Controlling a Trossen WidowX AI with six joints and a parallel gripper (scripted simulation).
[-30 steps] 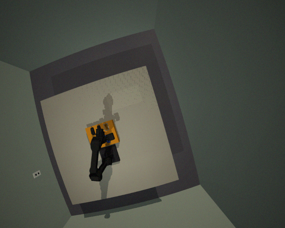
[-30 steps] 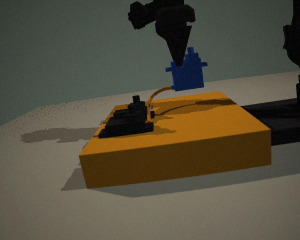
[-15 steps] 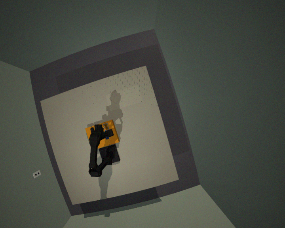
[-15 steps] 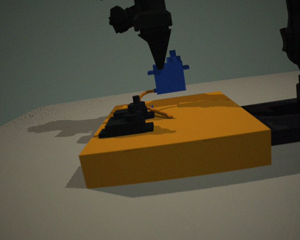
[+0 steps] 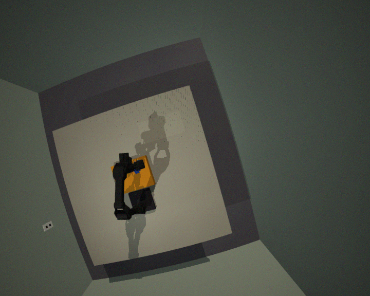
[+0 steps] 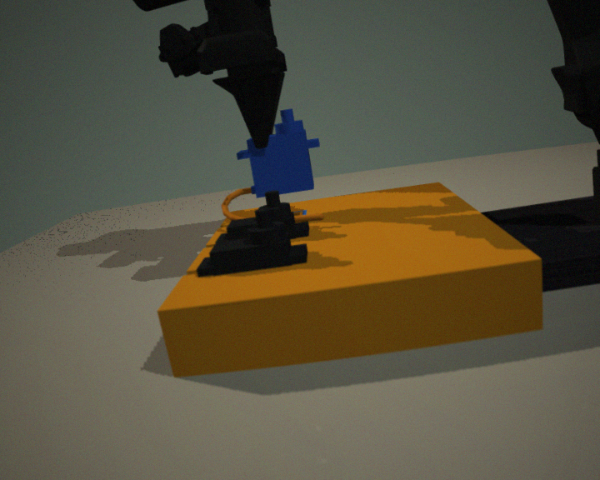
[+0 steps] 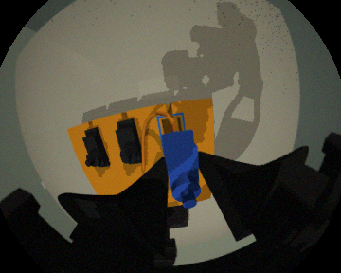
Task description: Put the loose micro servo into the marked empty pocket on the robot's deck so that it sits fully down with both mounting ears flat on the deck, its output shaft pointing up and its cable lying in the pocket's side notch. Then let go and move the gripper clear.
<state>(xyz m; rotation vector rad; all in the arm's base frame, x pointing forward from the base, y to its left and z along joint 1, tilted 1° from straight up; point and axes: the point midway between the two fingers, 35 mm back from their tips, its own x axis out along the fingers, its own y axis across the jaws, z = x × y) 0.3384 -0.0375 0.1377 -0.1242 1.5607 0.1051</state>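
Now: gripper tip 11 cm past the orange deck, 6 cm to the right of it and 10 cm above it.
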